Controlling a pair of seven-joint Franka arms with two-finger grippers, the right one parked.
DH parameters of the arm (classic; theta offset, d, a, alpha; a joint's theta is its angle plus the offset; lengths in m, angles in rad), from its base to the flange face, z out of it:
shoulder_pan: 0 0.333 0 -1.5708
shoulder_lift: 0 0 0 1.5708
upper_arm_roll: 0 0.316 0.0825 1.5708
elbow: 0 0 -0.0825 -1.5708
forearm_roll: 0 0.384 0 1.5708
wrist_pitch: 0 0 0.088 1.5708
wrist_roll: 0 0.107 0 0
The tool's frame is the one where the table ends.
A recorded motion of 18 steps. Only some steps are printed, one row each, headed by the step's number.
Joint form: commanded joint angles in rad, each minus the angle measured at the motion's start. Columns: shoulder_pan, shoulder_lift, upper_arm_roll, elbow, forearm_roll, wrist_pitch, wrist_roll.
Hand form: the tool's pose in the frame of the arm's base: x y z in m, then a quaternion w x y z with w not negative. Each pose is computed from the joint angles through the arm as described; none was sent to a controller.
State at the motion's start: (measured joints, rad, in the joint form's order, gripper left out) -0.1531 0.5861 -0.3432 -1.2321 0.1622 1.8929 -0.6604
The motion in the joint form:
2: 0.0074 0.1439 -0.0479 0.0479 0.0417 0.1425 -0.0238
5: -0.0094 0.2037 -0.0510 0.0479 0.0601 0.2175 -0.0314
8: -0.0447 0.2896 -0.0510 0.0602 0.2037 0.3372 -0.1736
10: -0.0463 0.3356 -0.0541 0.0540 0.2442 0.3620 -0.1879
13: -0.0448 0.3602 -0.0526 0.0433 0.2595 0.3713 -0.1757
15: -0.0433 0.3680 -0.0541 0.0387 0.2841 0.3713 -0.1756
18: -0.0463 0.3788 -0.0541 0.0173 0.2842 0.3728 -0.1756
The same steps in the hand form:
2: 0.6984 -0.3019 0.3919 0.07310 0.99168 0.09189 0.05285
5: 0.7015 -0.3175 0.3560 0.08186 0.99124 0.08559 0.05838
8: 0.7041 -0.3423 0.3102 0.06716 0.98655 0.10869 0.10196
10: 0.7019 -0.3452 0.2757 0.05617 0.98832 0.10311 0.09719
13: 0.6994 -0.3438 0.2531 0.04723 0.99057 0.09260 0.08926
15: 0.6981 -0.3430 0.2454 0.03805 0.99153 0.08538 0.09020
18: 0.6905 -0.3459 0.2278 0.03244 0.99327 0.08054 0.07665

